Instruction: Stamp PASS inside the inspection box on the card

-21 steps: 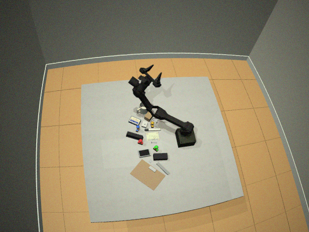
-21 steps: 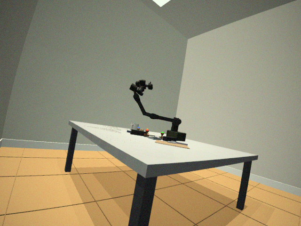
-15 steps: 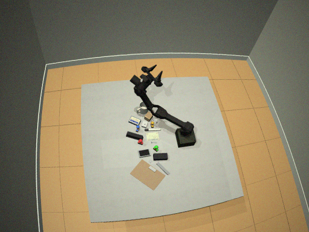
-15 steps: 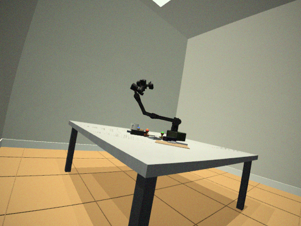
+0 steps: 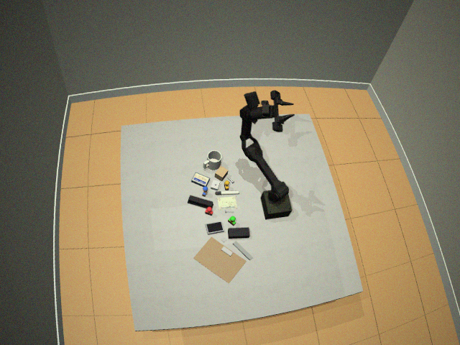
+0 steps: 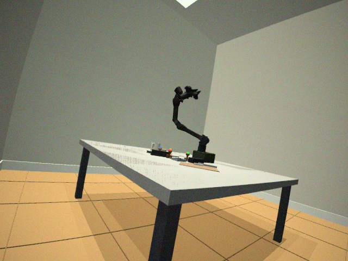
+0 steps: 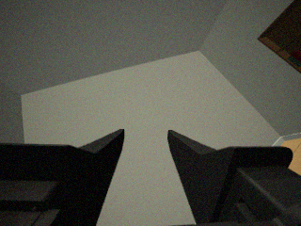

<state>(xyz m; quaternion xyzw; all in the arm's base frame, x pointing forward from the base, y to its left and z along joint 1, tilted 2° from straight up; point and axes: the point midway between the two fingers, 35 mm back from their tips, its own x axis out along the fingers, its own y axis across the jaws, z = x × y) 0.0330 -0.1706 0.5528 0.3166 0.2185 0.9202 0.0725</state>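
Now: the green-knobbed stamp 64 cm below my gripper tip, 25 cm to the left of it and 21 cm ahead of it. Round my gripper tip: marker 65 cm below, 24 cm ahead, 7 cm to the left; small brown box 63 cm below, 25 cm ahead, 4 cm to the right; yellow-knobbed stamp 64 cm below, 23 cm ahead, 3 cm to the left.
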